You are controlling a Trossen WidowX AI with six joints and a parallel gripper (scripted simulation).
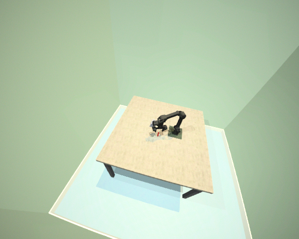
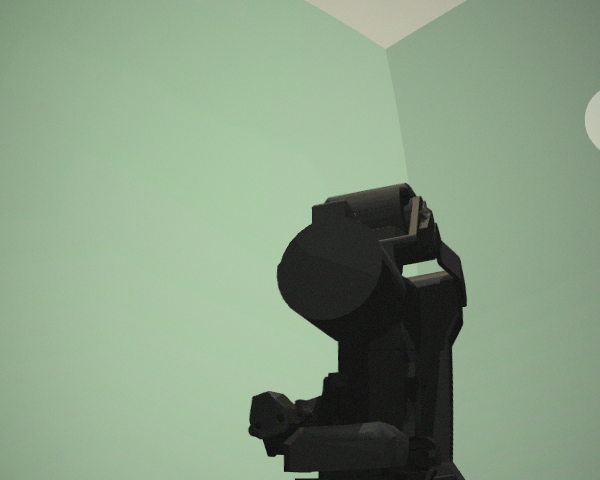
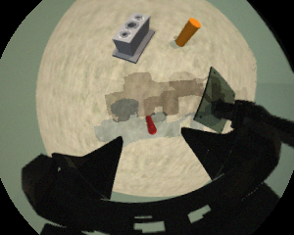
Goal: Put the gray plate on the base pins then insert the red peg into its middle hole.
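Now: gripper tip 50 mm above the red peg. Also, from my gripper tip: gray plate (180 mm to the right, 120 mm ahead, 50 mm below); orange cylinder (250 mm to the right, 50 mm below).
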